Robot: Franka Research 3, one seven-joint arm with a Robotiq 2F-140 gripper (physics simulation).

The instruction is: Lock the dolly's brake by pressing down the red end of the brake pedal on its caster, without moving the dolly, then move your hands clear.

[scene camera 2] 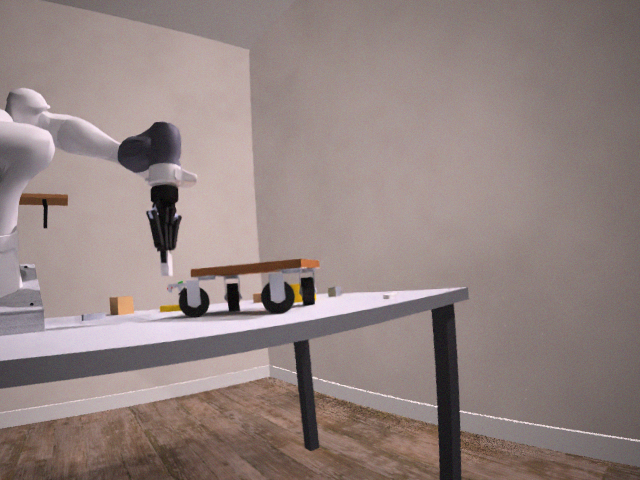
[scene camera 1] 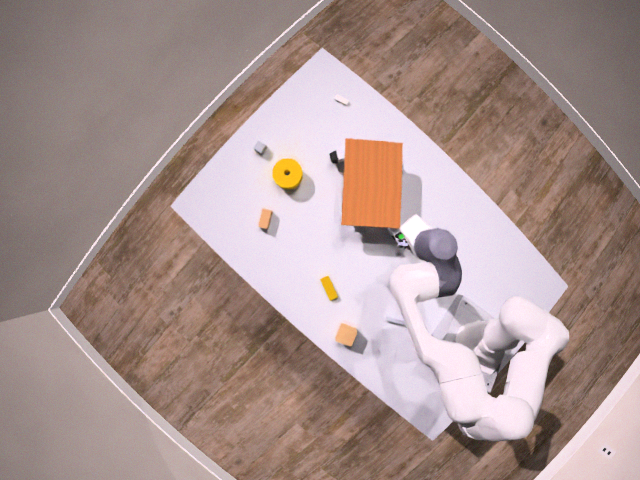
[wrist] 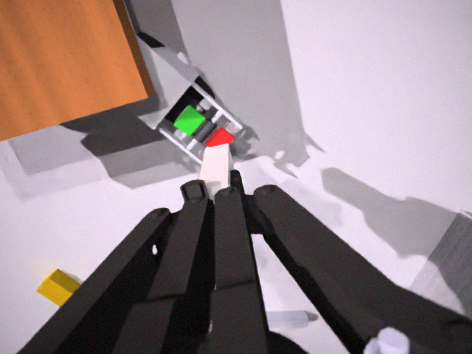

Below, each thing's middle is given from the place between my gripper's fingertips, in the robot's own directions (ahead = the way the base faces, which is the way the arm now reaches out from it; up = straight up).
The brake pedal [wrist: 190,121] is 30 mm below my hand, 20 mm ahead of it and 10 mm to the right of it. Round my hand: dolly [scene camera 1: 372,186] 200 mm ahead, 100 mm to the right, 50 mm below; caster [scene camera 2: 193,289] 60 mm below, 60 mm ahead, 30 mm to the right; yellow block [wrist: 58,287] 280 mm to the left, 120 mm ahead, 100 mm below.
